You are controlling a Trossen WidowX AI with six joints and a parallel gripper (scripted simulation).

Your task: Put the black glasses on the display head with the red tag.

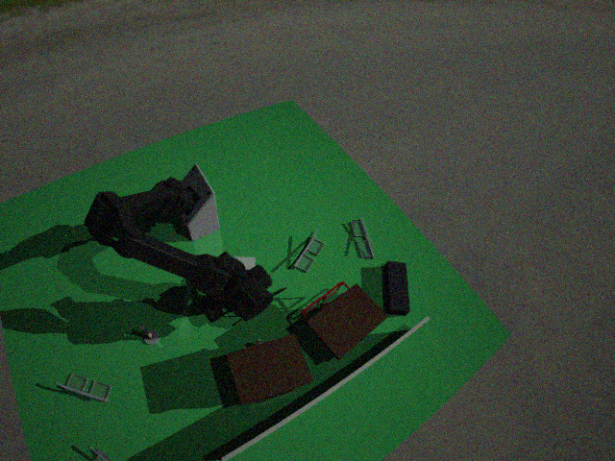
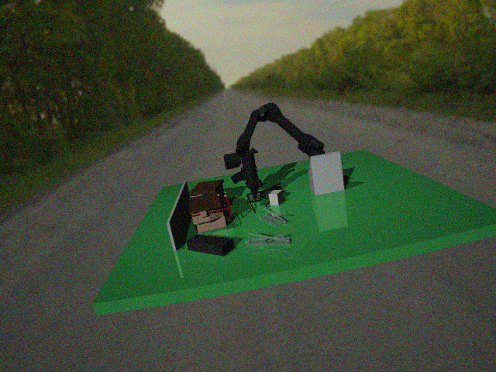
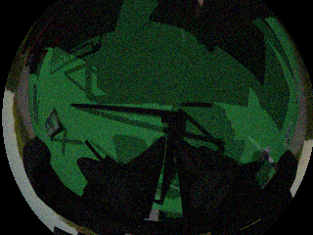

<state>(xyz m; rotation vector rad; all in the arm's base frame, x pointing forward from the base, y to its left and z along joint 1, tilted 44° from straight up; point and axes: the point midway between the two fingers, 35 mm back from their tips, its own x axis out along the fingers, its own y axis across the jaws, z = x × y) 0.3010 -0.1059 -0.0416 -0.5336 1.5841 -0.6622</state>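
Now: the small peg 6 cm behind my gripper tip, 24 cm to the right of it and 1 cm above it. The rest, counted from my gripper tip: white cube 8 cm behind, 8 cm to the left, 1 cm above; then white backboard 33 cm ahead, 5 cm to the left, 4 cm above; then display head 18 cm ahead, 4 cm to the right, 4 cm above.
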